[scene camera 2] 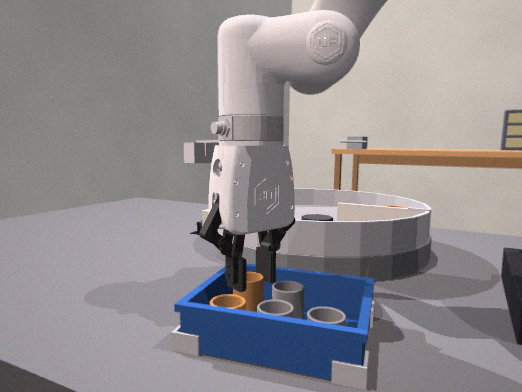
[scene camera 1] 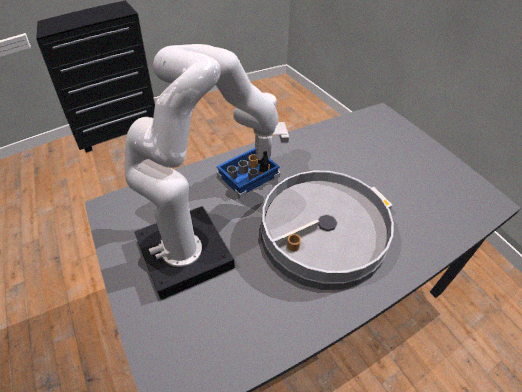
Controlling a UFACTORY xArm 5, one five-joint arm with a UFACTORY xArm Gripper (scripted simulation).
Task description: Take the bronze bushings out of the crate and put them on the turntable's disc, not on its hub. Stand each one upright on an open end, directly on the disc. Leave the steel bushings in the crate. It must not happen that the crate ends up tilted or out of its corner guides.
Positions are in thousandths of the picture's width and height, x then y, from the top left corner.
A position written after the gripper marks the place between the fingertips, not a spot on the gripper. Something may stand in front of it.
Note:
In view: the gripper (scene camera 2: 482, 726), a blue crate (scene camera 2: 589, 886) and a turntable (scene camera 1: 673, 593).
The blue crate is seen too in scene camera 1 (scene camera 1: 455, 471).

